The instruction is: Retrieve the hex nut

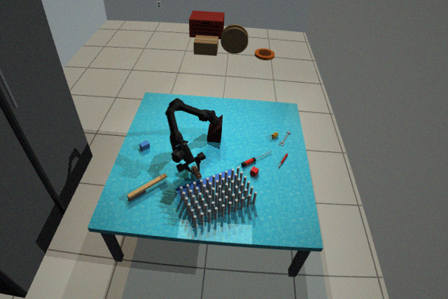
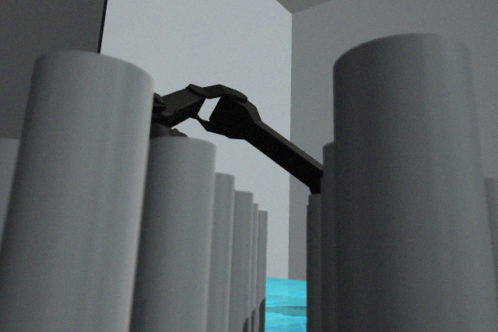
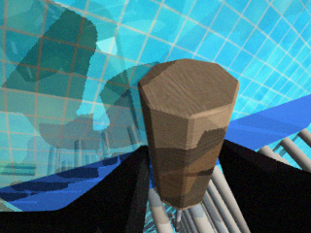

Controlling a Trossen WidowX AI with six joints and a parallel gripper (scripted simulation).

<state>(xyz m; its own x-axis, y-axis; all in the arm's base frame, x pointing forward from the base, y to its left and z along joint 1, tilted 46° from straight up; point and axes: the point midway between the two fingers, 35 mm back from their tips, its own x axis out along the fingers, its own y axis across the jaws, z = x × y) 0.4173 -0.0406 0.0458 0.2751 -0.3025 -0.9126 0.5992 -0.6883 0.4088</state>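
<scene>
The blue taped strip is 8 cm to the left of my gripper tip, 4 cm below it and 4 cm ahead of it. From my gripper tip the other things lie so: red cube (36 cm to the left, 10 cm behind, 2 cm below); then blue cube (41 cm to the right, 17 cm behind, 2 cm below); then yellow object (48 cm behind, 47 cm to the left, 2 cm below).
</scene>
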